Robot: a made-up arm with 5 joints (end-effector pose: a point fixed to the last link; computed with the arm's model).
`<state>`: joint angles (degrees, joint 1 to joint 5).
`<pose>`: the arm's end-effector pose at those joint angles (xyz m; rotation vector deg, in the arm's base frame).
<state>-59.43 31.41 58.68 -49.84 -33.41</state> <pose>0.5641 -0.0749 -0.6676 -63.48 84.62 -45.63</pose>
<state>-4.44 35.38 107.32 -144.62 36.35</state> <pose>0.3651 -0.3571 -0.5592 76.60 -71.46 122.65</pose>
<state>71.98 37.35 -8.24 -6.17 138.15</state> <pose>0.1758 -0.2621 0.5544 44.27 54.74 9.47</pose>
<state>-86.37 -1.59 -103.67 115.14 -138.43</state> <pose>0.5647 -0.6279 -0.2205 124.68 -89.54 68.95</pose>
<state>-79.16 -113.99 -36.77 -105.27 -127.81</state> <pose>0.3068 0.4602 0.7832 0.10 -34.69 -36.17</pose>
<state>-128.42 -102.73 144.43 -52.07 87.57</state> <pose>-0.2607 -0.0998 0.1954 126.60 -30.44 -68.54</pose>
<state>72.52 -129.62 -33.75 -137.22 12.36</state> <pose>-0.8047 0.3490 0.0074 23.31 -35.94 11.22</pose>
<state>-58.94 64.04 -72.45 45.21 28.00</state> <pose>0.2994 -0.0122 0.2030 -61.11 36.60 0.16</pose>
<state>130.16 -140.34 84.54 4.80 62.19</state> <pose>0.4194 0.2310 -0.1027 -95.33 13.08 -104.35</pose>
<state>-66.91 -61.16 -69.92 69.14 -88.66</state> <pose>0.3908 -0.2468 -0.4836 113.22 -98.71 30.94</pose>
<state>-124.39 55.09 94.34 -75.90 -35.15</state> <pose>-0.7523 -0.3141 -0.4425 95.88 -107.89 -3.11</pose>
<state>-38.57 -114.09 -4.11 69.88 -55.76</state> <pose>0.5932 0.4312 0.0855 -130.25 4.86 -117.53</pose>
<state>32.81 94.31 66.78 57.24 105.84</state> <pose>0.1226 -0.4200 -0.0616 59.08 78.43 54.85</pose>
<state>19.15 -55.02 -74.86 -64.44 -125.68</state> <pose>-0.2652 0.5223 0.2417 -45.58 147.52 80.06</pose>
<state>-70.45 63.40 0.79 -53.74 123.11</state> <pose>0.1711 -0.5895 -0.4278 -65.40 -89.21 131.92</pose>
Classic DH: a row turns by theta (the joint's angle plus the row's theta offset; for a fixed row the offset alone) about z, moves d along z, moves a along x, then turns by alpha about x. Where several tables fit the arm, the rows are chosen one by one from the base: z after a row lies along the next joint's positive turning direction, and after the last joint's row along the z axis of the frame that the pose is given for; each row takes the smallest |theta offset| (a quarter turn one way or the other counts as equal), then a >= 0, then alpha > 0; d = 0 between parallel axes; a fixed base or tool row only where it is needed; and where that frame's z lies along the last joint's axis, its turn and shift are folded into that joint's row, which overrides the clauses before.
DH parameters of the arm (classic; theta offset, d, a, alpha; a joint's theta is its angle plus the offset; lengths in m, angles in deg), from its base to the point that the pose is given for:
base (fixed): 0 0.0361 0 90
joint 1: 0 0.0456 0.09 90
joint 2: 0 -0.0582 0.2555 90
joint 3: 0 -0.0357 0.3706 90
joint 4: 0 0.1478 -0.3257 -90
joint 5: 0 0.1248 0.039 90
tool (fixed): 0 0.2959 0 0

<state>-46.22 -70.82 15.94 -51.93 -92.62</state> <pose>-0.0523 0.4922 0.3820 12.86 -38.07 20.11</pose>
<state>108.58 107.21 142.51 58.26 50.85</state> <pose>0.3099 -0.2856 0.1226 45.12 -5.49 136.01</pose>
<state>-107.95 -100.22 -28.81 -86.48 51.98</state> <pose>0.5441 0.4801 -0.0920 44.97 156.00 -2.34</pose>
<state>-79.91 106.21 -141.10 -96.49 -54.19</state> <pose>0.2485 0.2005 -0.6016 -54.76 -153.59 -8.87</pose>
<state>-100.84 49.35 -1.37 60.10 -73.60</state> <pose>0.3474 -0.5280 0.1169 10.78 26.37 1.65</pose>
